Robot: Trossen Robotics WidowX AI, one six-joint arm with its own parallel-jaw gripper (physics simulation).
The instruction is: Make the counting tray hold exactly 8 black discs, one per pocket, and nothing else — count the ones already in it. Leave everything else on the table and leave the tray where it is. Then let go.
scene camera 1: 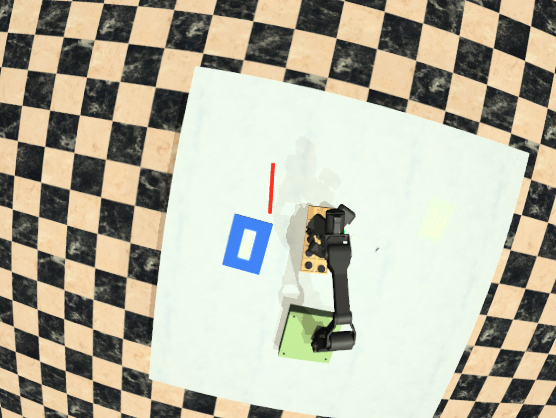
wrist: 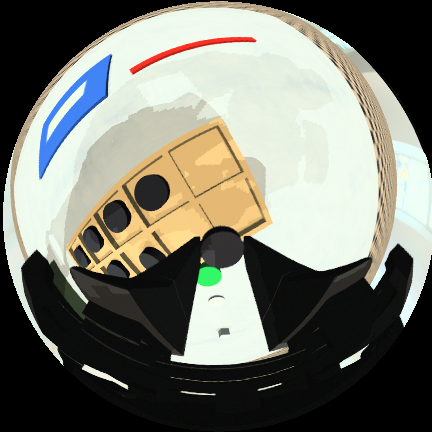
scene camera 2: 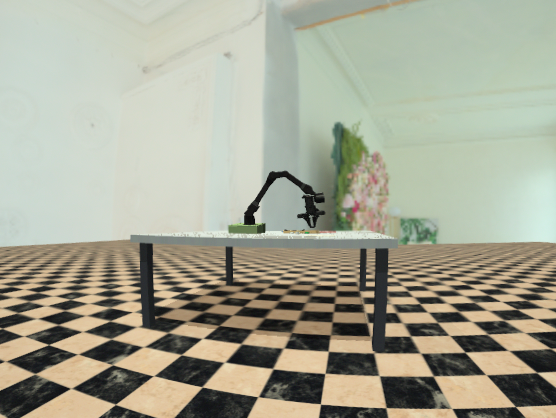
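The wooden counting tray [scene camera 1: 318, 210] [wrist: 232, 200] has two rows of pockets. In the wrist view, black discs sit in four pockets of the far row, among them one disc [wrist: 152, 192] beside the empty end pocket. The near row shows two black discs, one [wrist: 150, 257] partly behind a finger; its end pocket and the one beside it look empty, and the rest is hidden. My gripper [scene camera 1: 315, 238] [scene camera 2: 312, 226] [wrist: 221, 241] is shut on a black disc [wrist: 223, 248] and holds it above the table, overlapping the tray's near edge in the wrist view.
A green disc [scene camera 1: 344, 231] [wrist: 209, 276] lies beside the tray, near a pale disc [wrist: 216, 300] and a small grey piece [scene camera 1: 377, 249] [wrist: 223, 331]. A blue frame [scene camera 1: 232, 242] [wrist: 99, 80] and red bar [scene camera 1: 272, 188] [wrist: 192, 46] lie beyond the tray. A pale yellow patch [scene camera 1: 436, 220] lies right.
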